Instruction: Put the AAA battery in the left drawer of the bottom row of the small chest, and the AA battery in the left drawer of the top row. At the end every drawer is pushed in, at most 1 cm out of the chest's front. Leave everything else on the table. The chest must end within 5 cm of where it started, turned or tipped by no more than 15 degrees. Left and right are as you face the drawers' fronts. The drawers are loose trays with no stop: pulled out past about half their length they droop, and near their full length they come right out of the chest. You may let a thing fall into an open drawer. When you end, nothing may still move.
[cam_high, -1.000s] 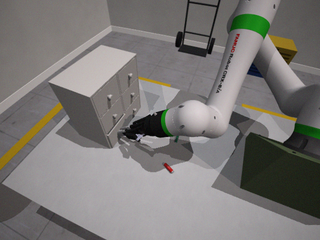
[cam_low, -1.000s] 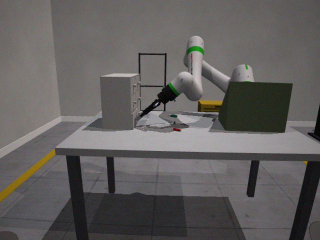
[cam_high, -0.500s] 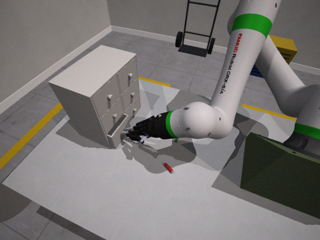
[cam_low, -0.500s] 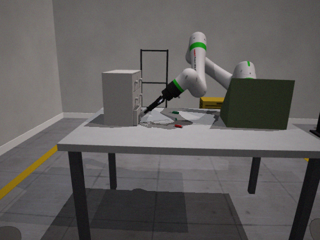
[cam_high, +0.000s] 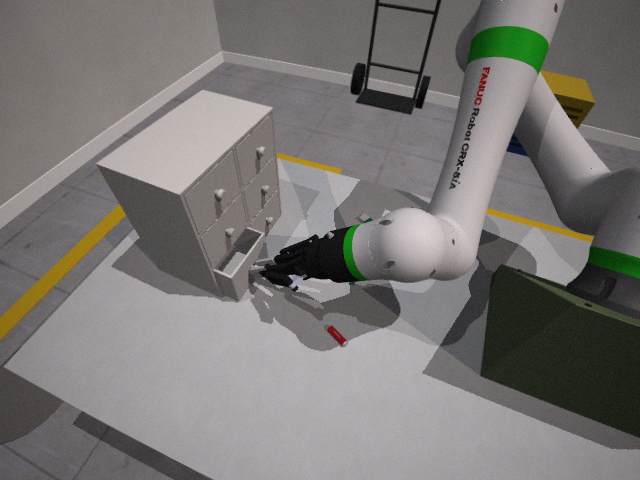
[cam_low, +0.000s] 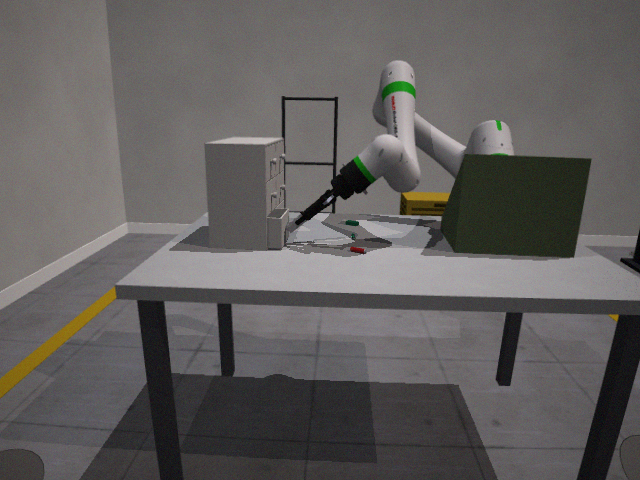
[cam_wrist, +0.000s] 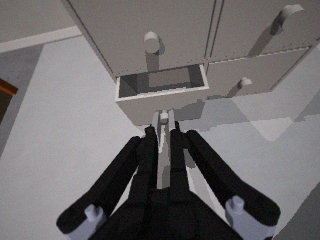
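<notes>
The green battery lies 18 cm behind my hand, 11 cm to the right of it and 7 cm below it. From my hand the other things lie so: green-and-white battery (15 cm behind, 29 cm to the right, 7 cm below); then red battery (20 cm behind, 5 cm to the left, 6 cm below).
</notes>
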